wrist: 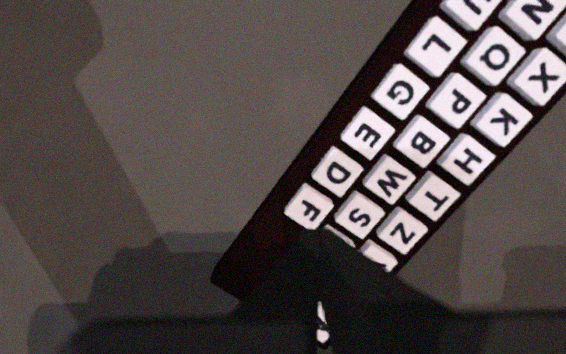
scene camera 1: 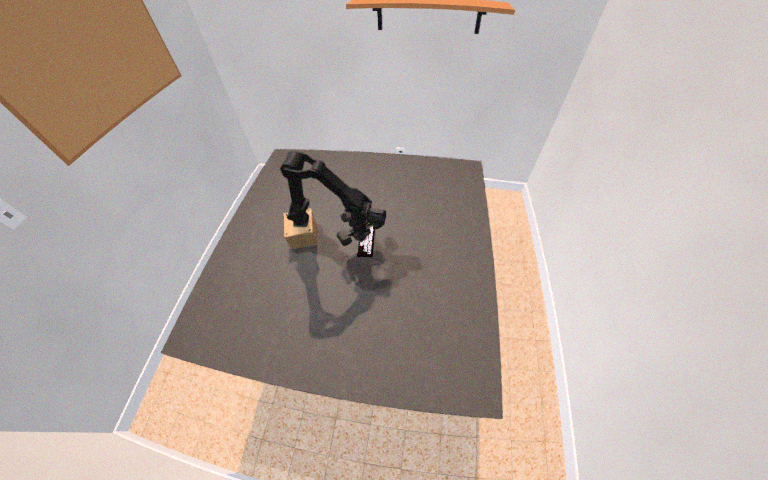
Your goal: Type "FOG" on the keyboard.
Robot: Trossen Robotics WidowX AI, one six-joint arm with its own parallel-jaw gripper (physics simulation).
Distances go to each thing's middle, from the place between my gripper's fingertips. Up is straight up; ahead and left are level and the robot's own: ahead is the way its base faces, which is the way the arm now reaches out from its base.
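Scene:
My hand is 40 mm to the right of the keyboard (wrist: 393, 183), 20 mm short of it and 30 mm above it.

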